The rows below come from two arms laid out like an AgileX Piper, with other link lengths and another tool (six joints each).
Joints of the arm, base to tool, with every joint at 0 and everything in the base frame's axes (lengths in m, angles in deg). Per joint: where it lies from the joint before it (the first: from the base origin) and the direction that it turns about. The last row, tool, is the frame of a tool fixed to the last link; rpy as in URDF.
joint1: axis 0 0 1 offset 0 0 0.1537
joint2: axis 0 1 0 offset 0 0 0
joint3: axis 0 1 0 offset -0.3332 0 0.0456
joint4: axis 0.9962 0 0.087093 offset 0.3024 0 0.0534
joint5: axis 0 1 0 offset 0 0 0
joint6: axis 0.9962 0 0.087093 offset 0.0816 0 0.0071
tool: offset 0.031 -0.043 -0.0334 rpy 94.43 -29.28 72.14
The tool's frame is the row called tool.
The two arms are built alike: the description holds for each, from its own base.
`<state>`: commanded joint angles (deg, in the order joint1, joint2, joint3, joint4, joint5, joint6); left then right.
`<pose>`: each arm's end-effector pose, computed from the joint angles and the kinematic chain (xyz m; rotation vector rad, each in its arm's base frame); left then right.
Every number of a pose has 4 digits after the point. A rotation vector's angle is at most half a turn.
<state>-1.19 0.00 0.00 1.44 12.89 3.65 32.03 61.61 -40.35 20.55 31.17 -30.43</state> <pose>0.0720 -0.0406 0.1983 1.9360 0.7580 1.2016 0.2240 0.1059 0.3067 1.6592 2.0942 0.8309</pose>
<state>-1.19 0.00 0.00 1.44 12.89 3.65 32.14 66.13 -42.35 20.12 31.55 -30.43</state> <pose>0.0720 -0.0406 0.1983 1.9360 0.7580 1.2016 0.2386 0.1151 0.2991 1.6659 2.1287 0.7686</pose>
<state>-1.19 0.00 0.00 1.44 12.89 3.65 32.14 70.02 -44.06 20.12 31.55 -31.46</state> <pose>0.0720 -0.0406 0.1983 1.9360 0.7580 1.2016 0.2523 0.1232 0.2917 1.6557 2.1587 0.7231</pose>
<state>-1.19 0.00 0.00 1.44 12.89 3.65 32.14 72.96 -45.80 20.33 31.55 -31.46</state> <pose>0.0720 -0.0406 0.1983 1.9360 0.7580 1.2016 0.2630 0.1303 0.2875 1.6667 2.1708 0.6995</pose>
